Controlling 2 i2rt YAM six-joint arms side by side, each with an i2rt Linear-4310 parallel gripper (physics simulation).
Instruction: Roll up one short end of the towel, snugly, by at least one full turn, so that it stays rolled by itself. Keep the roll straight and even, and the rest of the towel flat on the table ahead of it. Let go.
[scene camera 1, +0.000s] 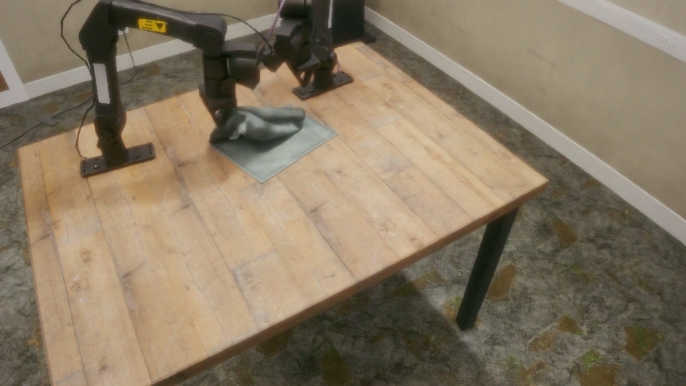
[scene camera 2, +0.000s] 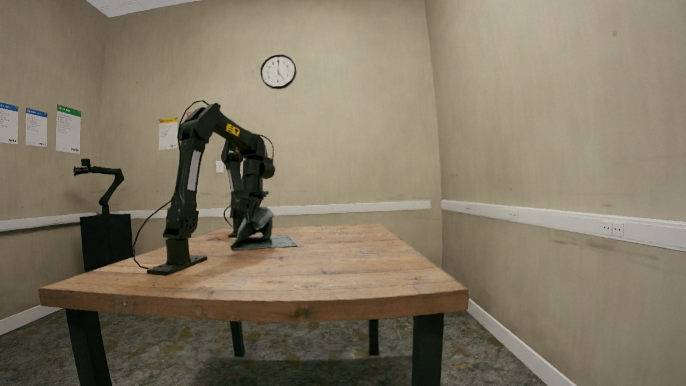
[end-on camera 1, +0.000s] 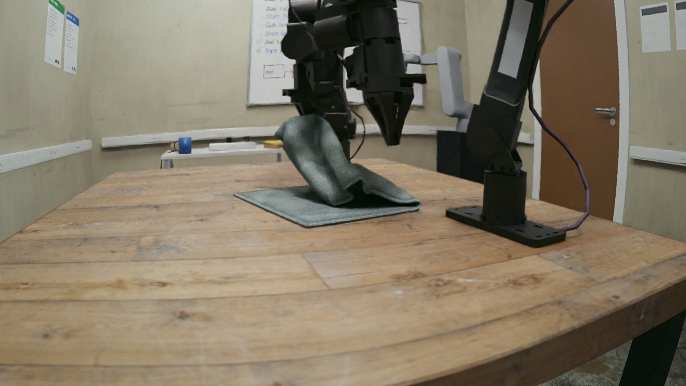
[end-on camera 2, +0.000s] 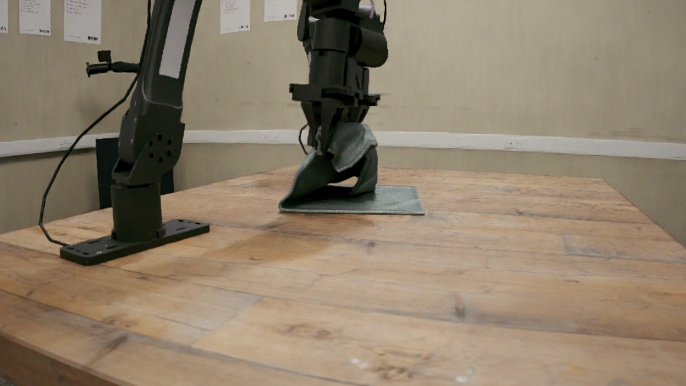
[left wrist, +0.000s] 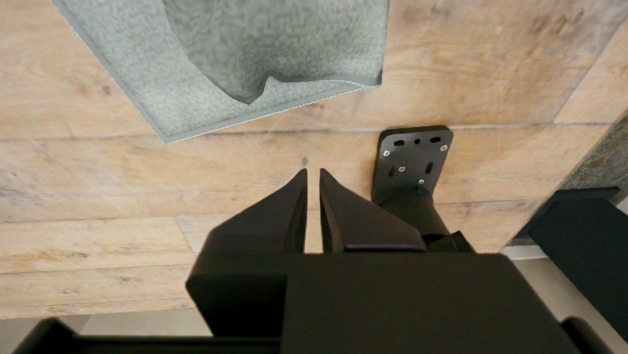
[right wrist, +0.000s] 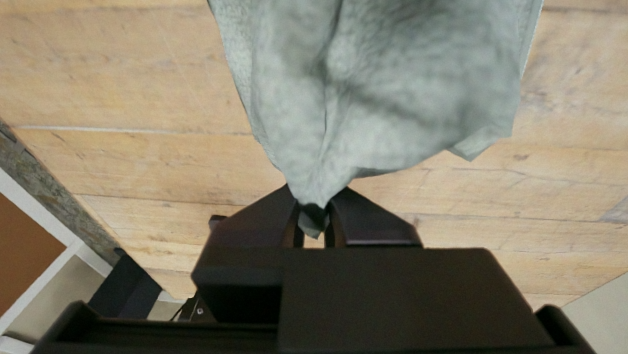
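The grey-green towel (scene camera 1: 295, 147) (scene camera 2: 260, 220) (end-on camera 1: 320, 160) (end-on camera 2: 395, 200) (left wrist: 300, 40) (right wrist: 400, 100) lies partly flat. Its other part is lifted into a loose, uneven, slanted fold, with a gap beneath it in end-on camera 2. My right gripper (right wrist: 314, 177) (end-on camera 2: 322, 149) is shut on a bunched part of the fold and holds it above the table. The folded part is higher at that side. My left gripper (left wrist: 313, 177) (end-on camera 1: 393, 144) is shut with nothing between its fingers. It hangs above and apart from the towel, past its edge in the left wrist view.
The wooden table (scene camera 1: 320, 240) (end-on camera 1: 200, 280) bears both arm bases. The left arm's base (end-on camera 1: 505, 227) (left wrist: 412, 155) stands near the towel. The right arm's base (scene camera 1: 117, 159) (end-on camera 2: 135, 242) stands on the other side. The table's front edge (scene camera 2: 260, 307) shows in scene camera 2.
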